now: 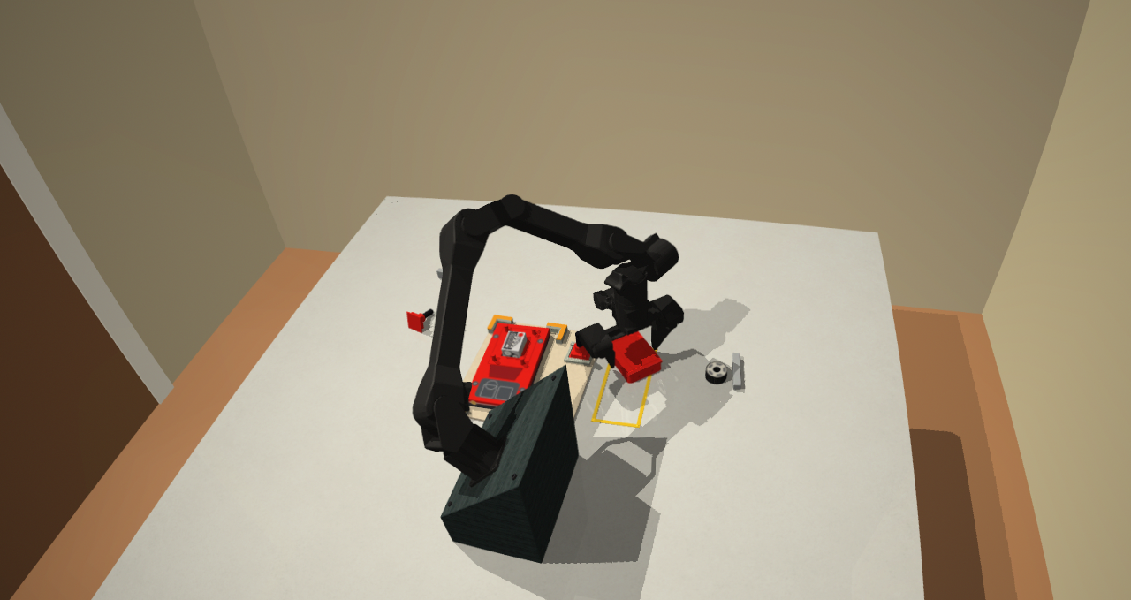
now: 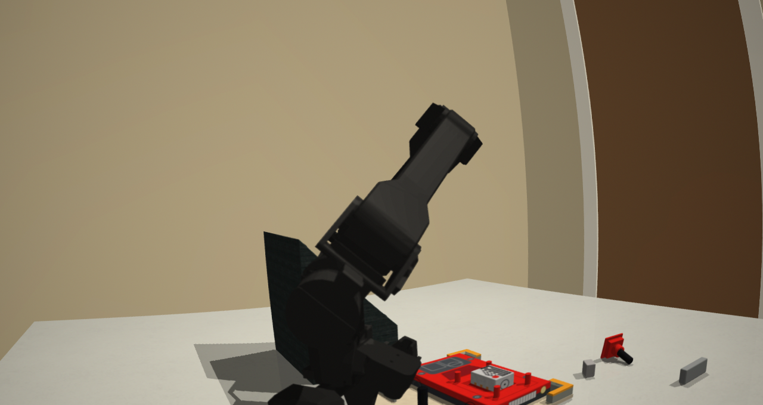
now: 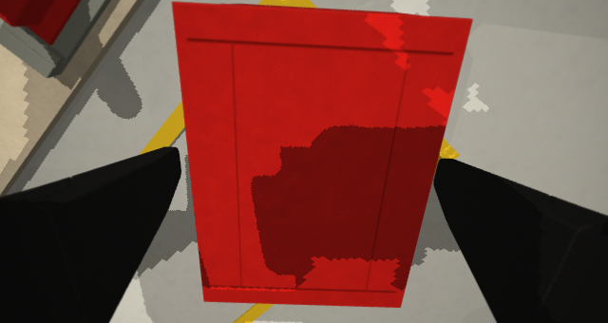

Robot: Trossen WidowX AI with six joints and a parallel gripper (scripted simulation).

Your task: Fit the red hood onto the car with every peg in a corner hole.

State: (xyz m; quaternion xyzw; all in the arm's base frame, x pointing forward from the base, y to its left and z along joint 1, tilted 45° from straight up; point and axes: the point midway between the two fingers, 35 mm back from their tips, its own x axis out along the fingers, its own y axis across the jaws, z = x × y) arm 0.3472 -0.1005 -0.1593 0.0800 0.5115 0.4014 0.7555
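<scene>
The red hood lies 1 cm above my gripper tip. Also, from my gripper tip: black wheel (15 cm to the right, 4 cm behind); then grey engine block (23 cm to the left, 2 cm above, 1 cm ahead).
</scene>
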